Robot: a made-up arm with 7 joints. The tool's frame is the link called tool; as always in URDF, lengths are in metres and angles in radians.
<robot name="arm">
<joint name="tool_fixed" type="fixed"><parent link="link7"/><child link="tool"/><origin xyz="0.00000 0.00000 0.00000" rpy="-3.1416 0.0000 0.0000"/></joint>
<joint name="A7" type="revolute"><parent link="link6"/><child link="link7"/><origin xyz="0.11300 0.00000 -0.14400"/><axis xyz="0 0.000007 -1"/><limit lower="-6.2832" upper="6.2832"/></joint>
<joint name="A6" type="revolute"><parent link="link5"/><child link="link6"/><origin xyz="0.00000 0.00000 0.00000"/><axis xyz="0 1 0.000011"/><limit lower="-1.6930" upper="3.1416"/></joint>
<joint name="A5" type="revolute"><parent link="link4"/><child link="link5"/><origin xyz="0.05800 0.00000 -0.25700"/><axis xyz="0 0.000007 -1"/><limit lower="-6.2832" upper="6.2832"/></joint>
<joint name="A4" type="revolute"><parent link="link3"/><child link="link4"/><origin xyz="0.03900 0.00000 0.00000"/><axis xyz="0 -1 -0.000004"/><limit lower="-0.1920" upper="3.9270"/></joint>
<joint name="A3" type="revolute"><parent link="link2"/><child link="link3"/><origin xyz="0.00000 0.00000 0.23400"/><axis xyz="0 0 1"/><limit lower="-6.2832" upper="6.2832"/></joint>
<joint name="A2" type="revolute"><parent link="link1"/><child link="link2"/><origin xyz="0.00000 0.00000 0.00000"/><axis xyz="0 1 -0.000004"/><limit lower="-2.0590" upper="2.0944"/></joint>
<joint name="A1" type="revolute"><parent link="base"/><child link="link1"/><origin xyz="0.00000 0.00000 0.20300"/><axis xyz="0 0 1"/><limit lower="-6.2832" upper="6.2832"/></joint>
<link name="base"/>
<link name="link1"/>
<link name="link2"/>
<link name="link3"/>
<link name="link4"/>
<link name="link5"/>
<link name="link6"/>
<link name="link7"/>
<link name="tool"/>
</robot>
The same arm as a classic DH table. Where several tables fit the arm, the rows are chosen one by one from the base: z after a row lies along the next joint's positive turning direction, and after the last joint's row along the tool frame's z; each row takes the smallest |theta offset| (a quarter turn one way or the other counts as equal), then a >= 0, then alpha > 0; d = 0 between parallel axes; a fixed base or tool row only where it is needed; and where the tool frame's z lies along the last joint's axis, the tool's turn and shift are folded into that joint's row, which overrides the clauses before.
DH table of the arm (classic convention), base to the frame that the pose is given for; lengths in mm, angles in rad. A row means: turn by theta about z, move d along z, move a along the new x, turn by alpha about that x. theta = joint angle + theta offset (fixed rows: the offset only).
A1: theta_offset 0.0000, d 203.0, a 0.0, alpha -1.5708
A2: theta_offset 0.0000, d 0.0, a 0.0, alpha 1.5708
A3: theta_offset 0.0000, d 234.0, a 39.0, alpha 1.5708
A4: theta_offset 0.0000, d 0.0, a 58.0, alpha 1.5708
A5: theta_offset 0.0000, d 257.0, a 0.0, alpha 1.5708
A6: theta_offset 0.0000, d 0.0, a 113.0, alpha -1.5708
A7: theta_offset 0.0000, d 144.0, a 0.0, alpha 0.0000
Joint limits (rad, base to tool): -6.2832..6.2832 -2.0590..2.0944 -6.2832..6.2832 -0.1920..3.9270 -6.2832..6.2832 -1.6930..3.1416 -6.2832..6.2832

